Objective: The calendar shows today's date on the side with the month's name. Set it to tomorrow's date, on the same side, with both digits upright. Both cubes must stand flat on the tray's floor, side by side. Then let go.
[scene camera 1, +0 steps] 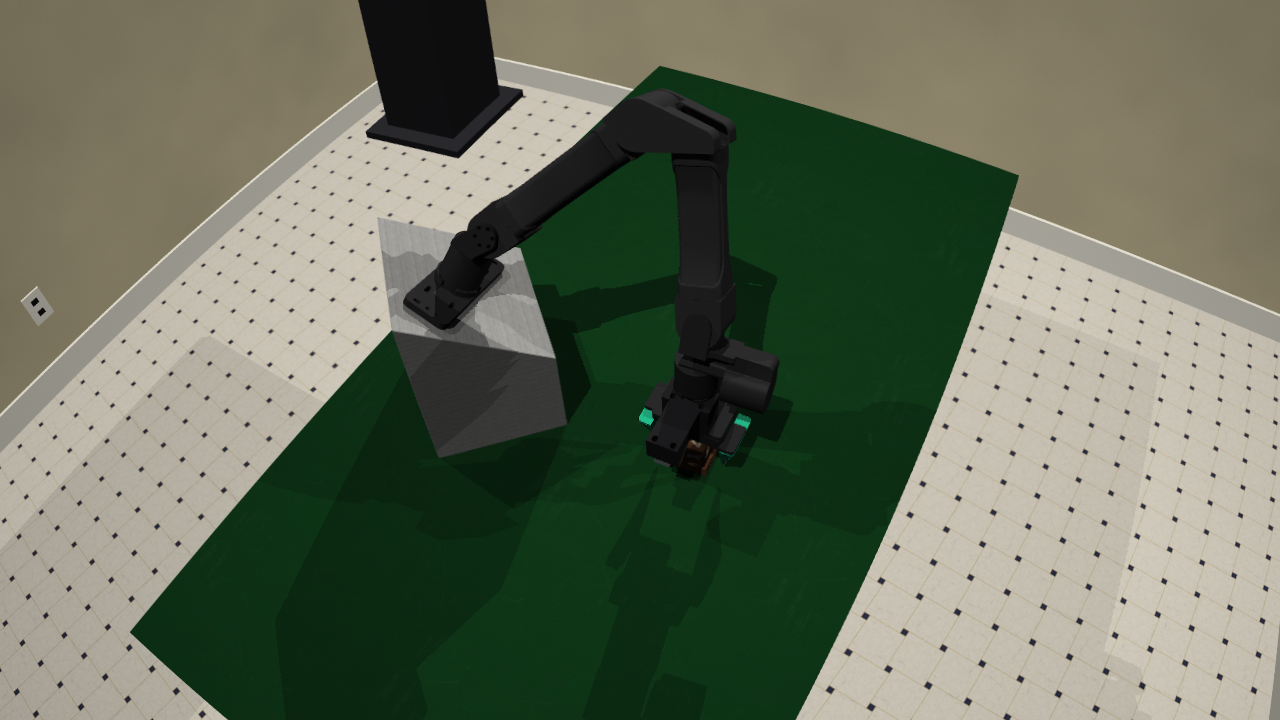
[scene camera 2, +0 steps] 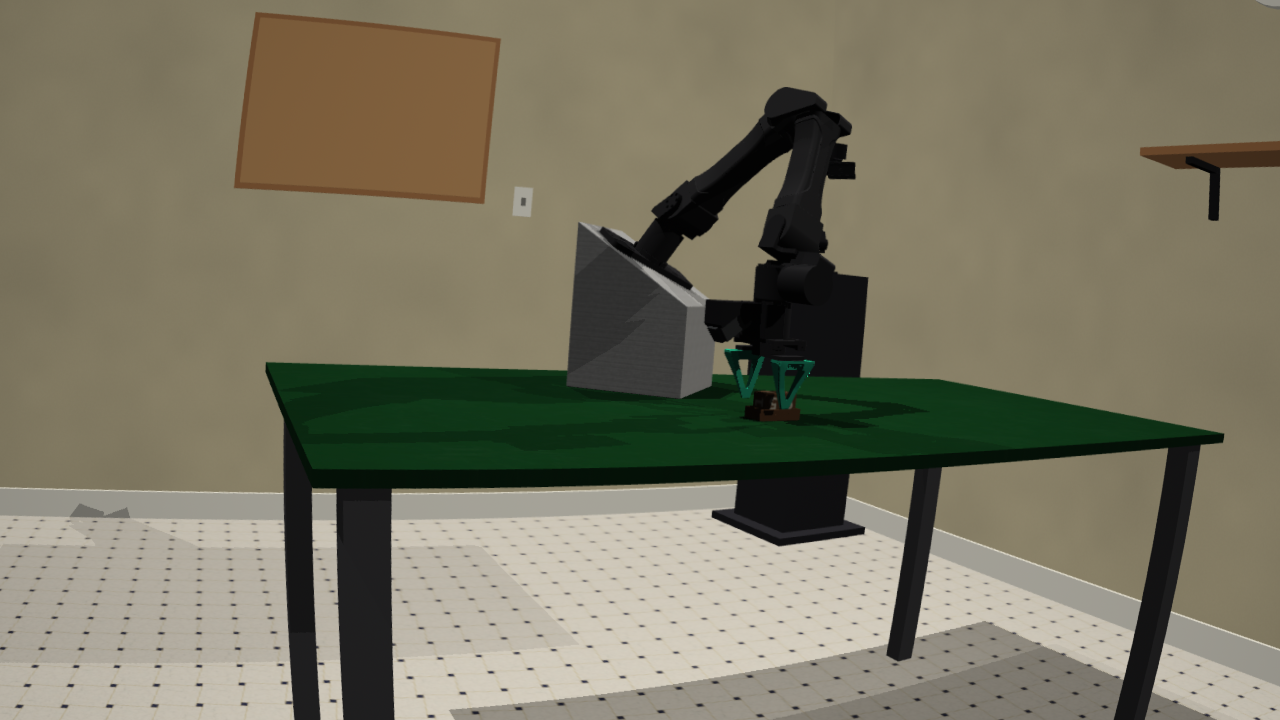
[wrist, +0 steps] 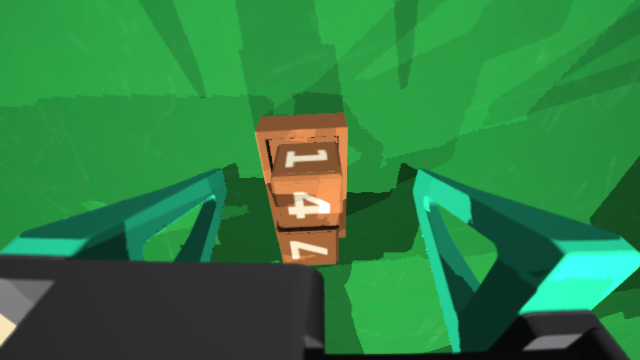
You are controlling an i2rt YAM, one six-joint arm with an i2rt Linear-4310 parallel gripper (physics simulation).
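Where they show: gripper, fingertip midpoint: [scene camera 1: 693, 448] [scene camera 2: 764, 403] [wrist: 319, 179]; arm's base, link origin: [scene camera 1: 455, 285] [scene camera 2: 645, 261].
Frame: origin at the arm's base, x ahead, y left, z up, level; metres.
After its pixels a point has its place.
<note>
The brown calendar tray [wrist: 302, 123] {x 0.363, y -0.010, z -0.214 m} [scene camera 2: 787, 415] {x 0.383, y 0.040, z -0.217 m} lies on the table with two brown cubes side by side in it. In the wrist view, one cube [wrist: 306, 200] {x 0.361, y 0.013, z -0.185 m} has a 4 on top and a 1 on the side toward the top of the picture. The other cube [wrist: 310, 247] {x 0.360, y 0.044, z -0.185 m} has a 7 on top; its lower edge meets the dark gripper body. A narrow dark gap shows between them. The digits facing the month's side and the month's name cannot be read. My gripper [wrist: 319, 179] {x 0.355, y 0.015, z -0.203 m} [scene camera 2: 767, 402] {x 0.355, y 0.015, z -0.203 m} is open and empty, its green fingertips low on either side of the tray, apart from the cubes.
A grey slanted block [scene camera 1: 474, 385] {x 0.073, y -0.088, z -0.084 m} [scene camera 2: 626, 331] {x 0.086, y -0.077, z -0.122 m} carries the arm base on the green table [scene camera 1: 850, 223] {x 0.419, y 0.614, z -0.225 m} [scene camera 2: 447, 447] {x 0.514, y -0.528, z -0.225 m}. A black pedestal [scene camera 1: 429, 71] [scene camera 2: 836, 322] stands behind the table. The arm's shadows fall around the tray.
</note>
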